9 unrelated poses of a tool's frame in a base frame.
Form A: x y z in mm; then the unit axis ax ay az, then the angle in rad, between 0 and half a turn.
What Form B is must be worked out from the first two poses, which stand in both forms.
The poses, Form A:
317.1 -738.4 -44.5 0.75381 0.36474 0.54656 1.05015
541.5 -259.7 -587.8 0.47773 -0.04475 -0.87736 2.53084
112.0 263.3 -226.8 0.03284 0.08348 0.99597 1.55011
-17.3 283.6 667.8 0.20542 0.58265 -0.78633 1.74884
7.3 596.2 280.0 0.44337 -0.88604 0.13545 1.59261
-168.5 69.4 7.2 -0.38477 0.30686 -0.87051 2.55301
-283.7 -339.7 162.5 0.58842 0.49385 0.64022 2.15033
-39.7 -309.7 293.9 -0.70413 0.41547 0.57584 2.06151
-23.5 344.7 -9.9 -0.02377 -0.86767 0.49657 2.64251
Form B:
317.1 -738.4 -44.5 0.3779 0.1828 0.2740 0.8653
541.5 -259.7 -587.8 0.4556 -0.0427 -0.8368 0.3007
112.0 263.3 -226.8 0.0230 0.0584 0.6969 0.7144
-17.3 283.6 667.8 0.1576 0.4470 -0.6033 0.6414
7.3 596.2 280.0 0.3169 -0.6333 0.0968 0.6994
-168.5 69.4 7.2 -0.3682 0.2937 -0.8331 0.2901
-283.7 -339.7 162.5 0.5176 0.4344 0.5632 0.4756
-39.7 -309.7 293.9 -0.6039 0.3563 0.4939 0.5142
-23.5 344.7 -9.9 -0.0230 -0.8408 0.4812 0.2470

